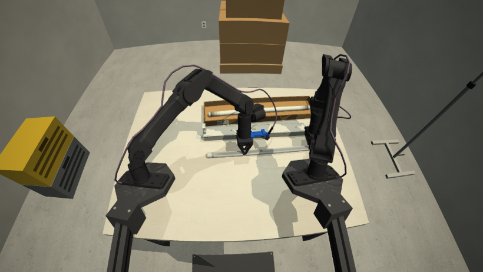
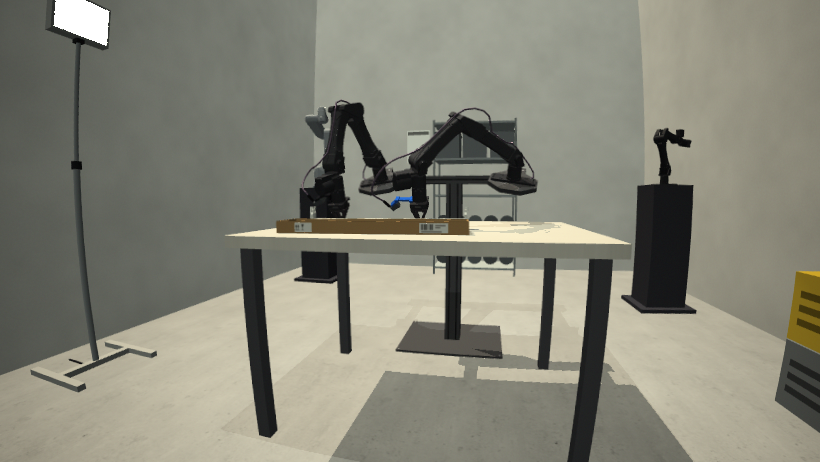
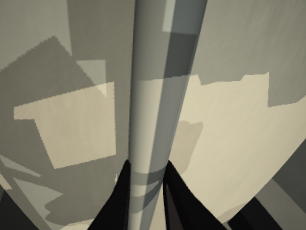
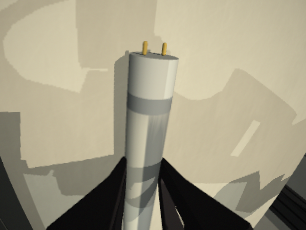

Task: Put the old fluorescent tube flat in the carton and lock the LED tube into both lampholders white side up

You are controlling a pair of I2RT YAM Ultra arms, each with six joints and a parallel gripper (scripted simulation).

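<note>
My left hand is 12 cm to the left of the LED tube and 1 cm above it. The rest, counted from my left hand: old fluorescent tube (27 cm ahead, 11 cm to the right); then white light fixture (12 cm ahead, 11 cm to the right, 3 cm above); then brown carton (28 cm ahead, 11 cm to the right).
</note>
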